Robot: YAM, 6 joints.
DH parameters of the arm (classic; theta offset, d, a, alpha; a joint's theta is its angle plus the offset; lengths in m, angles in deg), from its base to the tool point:
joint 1: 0 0.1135 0.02 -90
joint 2: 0 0 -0.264 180
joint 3: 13.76 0 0.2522 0
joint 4: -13.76 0 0.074 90
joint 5: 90 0 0 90
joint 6: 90 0.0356 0 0
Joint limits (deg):
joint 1: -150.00..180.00
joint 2: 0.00..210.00
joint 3: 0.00..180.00
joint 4: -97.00..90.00
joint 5: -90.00..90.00
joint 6: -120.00..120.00
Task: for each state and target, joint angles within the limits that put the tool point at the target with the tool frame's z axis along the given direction. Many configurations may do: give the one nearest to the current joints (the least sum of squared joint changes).
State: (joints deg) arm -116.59 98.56 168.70 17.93 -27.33 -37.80
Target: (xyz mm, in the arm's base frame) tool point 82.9 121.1 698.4 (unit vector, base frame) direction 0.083 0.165 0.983
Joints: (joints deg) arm -124.75 58.51 136.75 22.30 1.48 -37.80
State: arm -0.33 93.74 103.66 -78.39 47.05 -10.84
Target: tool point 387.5 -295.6 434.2 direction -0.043 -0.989 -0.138
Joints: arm -33.79 129.30 149.39 -35.11 57.80 -10.84
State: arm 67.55 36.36 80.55 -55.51 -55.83 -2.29
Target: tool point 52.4 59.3 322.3 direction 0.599 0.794 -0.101
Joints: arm 44.96 15.84 37.98 -28.00 -7.97 -2.29
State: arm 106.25 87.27 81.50 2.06 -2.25 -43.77
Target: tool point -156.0 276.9 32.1 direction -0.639 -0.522 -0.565
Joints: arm 114.27 129.97 65.78 -46.49 -52.85 -43.77
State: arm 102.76 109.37 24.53 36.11 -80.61 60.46
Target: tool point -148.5 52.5 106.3 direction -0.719 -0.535 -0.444
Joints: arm 149.80 66.66 8.70 6.39 -55.48 60.46
